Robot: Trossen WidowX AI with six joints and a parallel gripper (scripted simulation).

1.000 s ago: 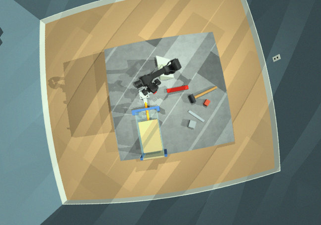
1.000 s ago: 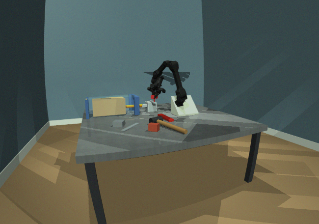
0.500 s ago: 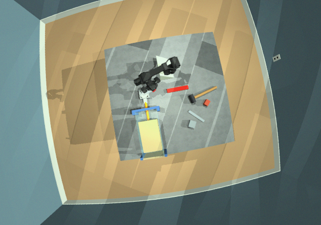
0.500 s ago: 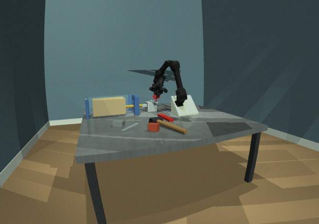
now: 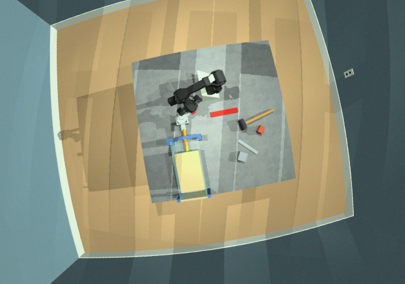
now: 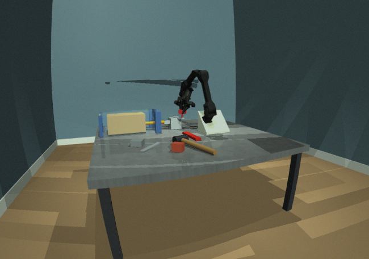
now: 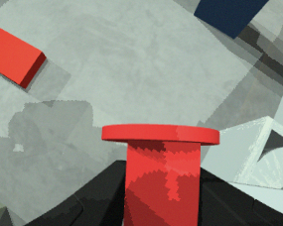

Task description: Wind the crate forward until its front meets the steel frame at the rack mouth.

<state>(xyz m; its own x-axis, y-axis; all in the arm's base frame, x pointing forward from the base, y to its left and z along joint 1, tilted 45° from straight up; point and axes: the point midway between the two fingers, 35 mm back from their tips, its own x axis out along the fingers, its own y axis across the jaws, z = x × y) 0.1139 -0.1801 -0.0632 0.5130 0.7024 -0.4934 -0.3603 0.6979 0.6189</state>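
Now: gripper tip 40 mm to the left of the winch handle and 30 mm above it. The rest, counted from my gripper tip: grey winch: 110 mm to the right, 100 mm below; then red flat bar: 250 mm to the left, 130 mm below, 50 mm ahead; then red spool-shaped handle grip: 10 mm behind.
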